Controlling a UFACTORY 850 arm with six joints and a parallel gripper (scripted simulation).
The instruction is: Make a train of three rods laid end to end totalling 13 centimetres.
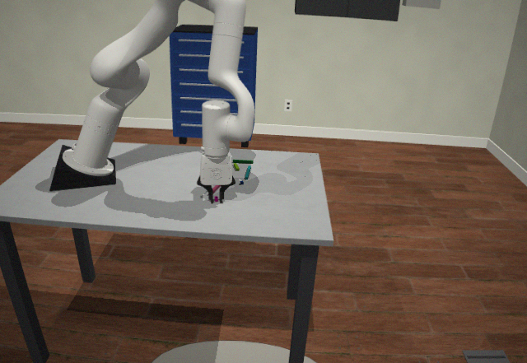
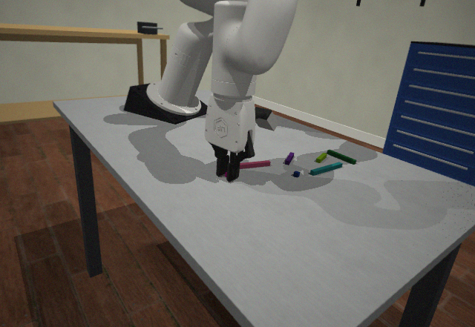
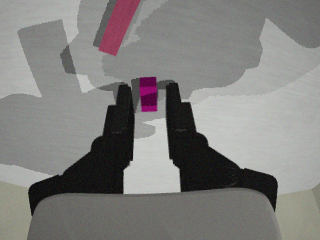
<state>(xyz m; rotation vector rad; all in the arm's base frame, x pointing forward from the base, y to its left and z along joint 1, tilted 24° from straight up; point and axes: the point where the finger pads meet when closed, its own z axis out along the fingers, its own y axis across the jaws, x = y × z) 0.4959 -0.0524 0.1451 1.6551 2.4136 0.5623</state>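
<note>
My gripper is now 2 cm above the magenta rod and 1 cm to the right of it. Also, from my hand: purple rod 18 cm to the left, 4 cm behind, 2 cm below; then pink rod 7 cm to the left, 3 cm behind, 2 cm below; then blue rod 15 cm to the left, 4 cm ahead, 2 cm below.
</note>
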